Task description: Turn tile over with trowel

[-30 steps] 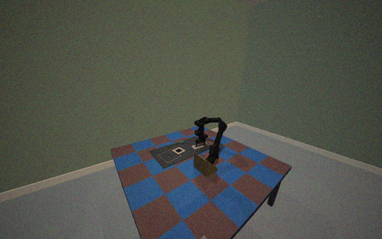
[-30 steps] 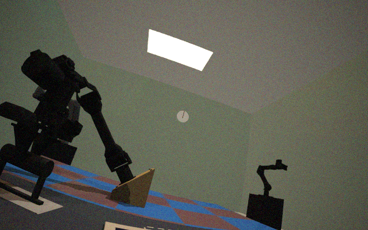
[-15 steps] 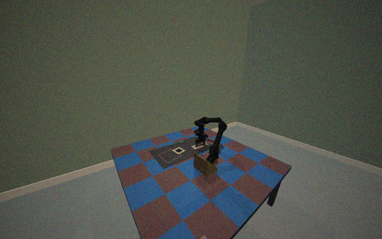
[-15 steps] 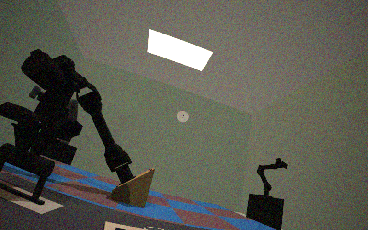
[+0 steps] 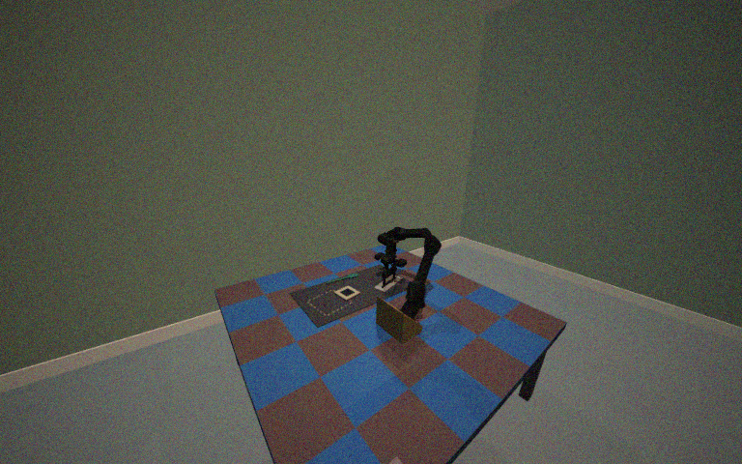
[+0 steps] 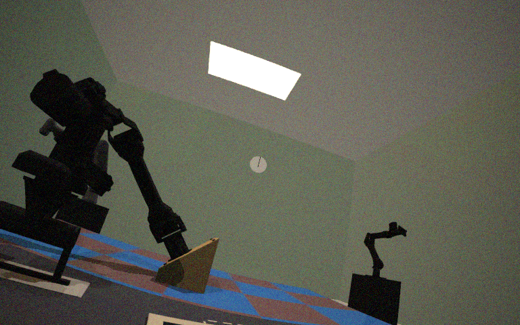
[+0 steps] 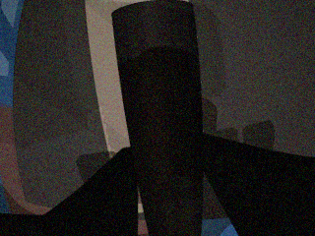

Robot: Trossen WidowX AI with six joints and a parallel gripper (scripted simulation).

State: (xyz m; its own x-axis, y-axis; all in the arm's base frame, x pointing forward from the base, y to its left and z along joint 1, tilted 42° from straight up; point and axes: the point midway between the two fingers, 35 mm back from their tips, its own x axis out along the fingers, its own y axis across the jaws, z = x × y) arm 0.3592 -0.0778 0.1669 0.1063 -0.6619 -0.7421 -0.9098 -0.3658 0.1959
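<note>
Now: gripper tip 30 mm short of the dark mat, 210 mm to the right of it and 80 mm above it. The rest, counted from my gripper tip: tile (20 mm ahead, 270 mm to the left, 60 mm below); then thin green stick (170 mm ahead, 200 mm to the left, 60 mm below).
</note>
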